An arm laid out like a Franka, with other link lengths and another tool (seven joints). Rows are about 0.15 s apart.
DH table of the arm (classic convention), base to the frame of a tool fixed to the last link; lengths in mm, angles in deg. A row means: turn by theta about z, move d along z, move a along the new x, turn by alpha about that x. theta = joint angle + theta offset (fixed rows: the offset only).
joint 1: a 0; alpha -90; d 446.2; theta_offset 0
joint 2: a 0; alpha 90; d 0; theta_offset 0
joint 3: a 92.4; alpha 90; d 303.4; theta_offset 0
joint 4: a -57.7; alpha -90; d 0; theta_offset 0
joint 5: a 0; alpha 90; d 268.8; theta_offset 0
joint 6: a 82.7; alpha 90; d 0; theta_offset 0
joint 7: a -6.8; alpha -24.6; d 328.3; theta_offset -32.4
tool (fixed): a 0; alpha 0; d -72.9; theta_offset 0
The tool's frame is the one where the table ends.
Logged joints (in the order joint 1, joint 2, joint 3, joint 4, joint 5, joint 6, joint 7), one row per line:
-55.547 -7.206 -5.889 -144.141 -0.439 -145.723 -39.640
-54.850 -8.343 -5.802 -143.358 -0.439 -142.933 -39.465
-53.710 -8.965 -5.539 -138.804 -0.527 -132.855 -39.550
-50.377 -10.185 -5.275 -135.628 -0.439 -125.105 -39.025
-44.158 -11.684 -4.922 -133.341 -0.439 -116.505 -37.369
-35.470 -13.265 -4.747 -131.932 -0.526 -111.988 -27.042
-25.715 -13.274 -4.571 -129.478 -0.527 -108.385 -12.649
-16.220 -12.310 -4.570 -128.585 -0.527 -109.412 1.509
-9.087 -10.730 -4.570 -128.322 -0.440 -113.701 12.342
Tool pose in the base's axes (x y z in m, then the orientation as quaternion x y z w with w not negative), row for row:
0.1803 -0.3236 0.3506 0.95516 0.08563 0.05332 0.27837
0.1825 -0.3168 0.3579 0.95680 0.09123 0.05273 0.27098
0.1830 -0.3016 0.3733 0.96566 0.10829 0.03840 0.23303
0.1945 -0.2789 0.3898 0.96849 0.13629 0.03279 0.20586
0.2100 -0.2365 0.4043 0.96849 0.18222 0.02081 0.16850
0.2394 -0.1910 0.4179 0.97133 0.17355 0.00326 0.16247
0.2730 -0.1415 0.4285 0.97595 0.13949 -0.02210 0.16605
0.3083 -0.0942 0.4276 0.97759 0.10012 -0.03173 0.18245
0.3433 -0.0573 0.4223 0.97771 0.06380 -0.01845 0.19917
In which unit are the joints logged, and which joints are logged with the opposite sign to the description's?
The joints are logged in degrees. Opposite sign: joint 6.
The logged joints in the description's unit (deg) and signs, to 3 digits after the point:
-55.547 -7.206 -5.889 -144.141 -0.439 145.723 -39.640
-54.850 -8.343 -5.802 -143.358 -0.439 142.933 -39.465
-53.710 -8.965 -5.539 -138.804 -0.527 132.855 -39.550
-50.377 -10.185 -5.275 -135.628 -0.439 125.105 -39.025
-44.158 -11.684 -4.922 -133.341 -0.439 116.505 -37.369
-35.470 -13.265 -4.747 -131.932 -0.526 111.988 -27.042
-25.715 -13.274 -4.571 -129.478 -0.527 108.385 -12.649
-16.220 -12.310 -4.570 -128.585 -0.527 109.412 1.509
-9.087 -10.730 -4.570 -128.322 -0.440 113.701 12.342

